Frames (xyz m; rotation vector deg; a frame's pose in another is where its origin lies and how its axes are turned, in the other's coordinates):
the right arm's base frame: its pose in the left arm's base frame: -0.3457 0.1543 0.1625 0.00 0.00 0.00
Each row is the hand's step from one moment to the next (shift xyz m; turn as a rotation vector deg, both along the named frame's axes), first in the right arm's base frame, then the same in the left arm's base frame.
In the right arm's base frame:
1: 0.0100 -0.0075 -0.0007 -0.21 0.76 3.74
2: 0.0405 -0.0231 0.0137 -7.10 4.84 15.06
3: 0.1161 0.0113 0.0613 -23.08 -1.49 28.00
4: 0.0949 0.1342 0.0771 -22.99 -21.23 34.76
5: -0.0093 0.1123 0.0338 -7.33 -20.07 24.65
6: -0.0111 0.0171 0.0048 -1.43 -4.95 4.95
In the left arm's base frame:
1: 0.0100 -0.0075 -0.0007 -0.21 0.76 3.74
2: 0.0405 -0.0231 0.0137 -7.10 4.84 15.06
3: 0.1161 0.0113 0.0613 -23.08 -1.49 28.00
4: 0.0949 0.1342 0.0771 -22.99 -21.23 34.76
5: -0.0093 0.1123 0.0338 -7.33 -20.07 24.65
6: -0.0111 0.0171 0.0048 -1.43 -4.95 4.95

